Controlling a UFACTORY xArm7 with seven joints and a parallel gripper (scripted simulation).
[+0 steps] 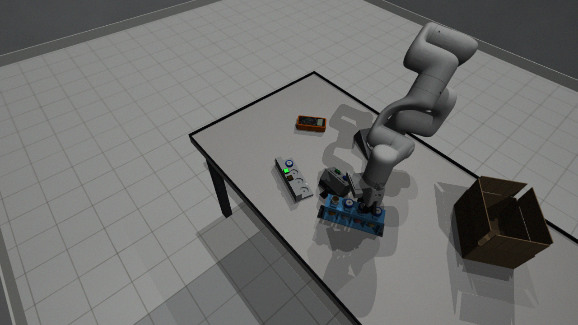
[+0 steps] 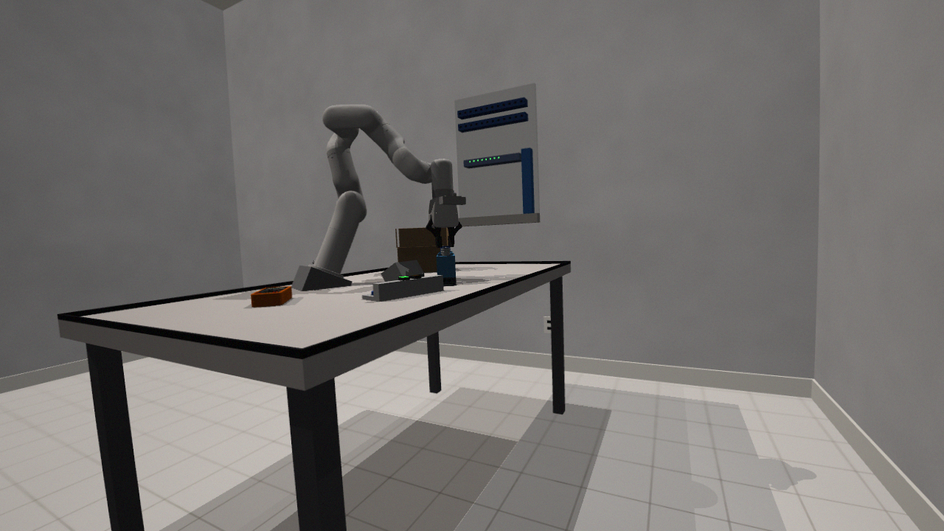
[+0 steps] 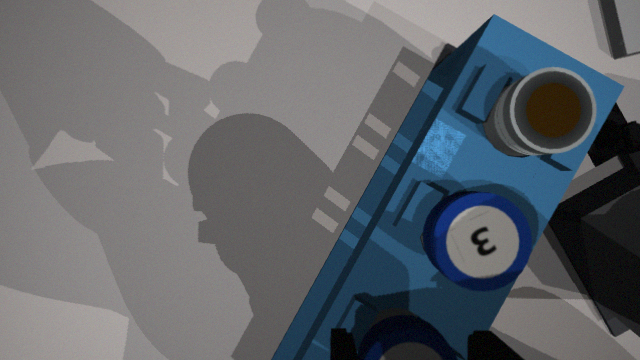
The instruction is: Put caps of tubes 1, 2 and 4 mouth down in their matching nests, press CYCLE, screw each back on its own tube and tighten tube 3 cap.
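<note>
Now: hand 20 mm above the cap 2. From my hand the other things lie so: cap 3: 30 mm ahead, 40 mm to the right, 20 mm below; then blue key: 50 mm behind, 170 mm to the right, 70 mm below; then cap 1: 30 mm behind, 40 mm to the left, 20 mm below.
</note>
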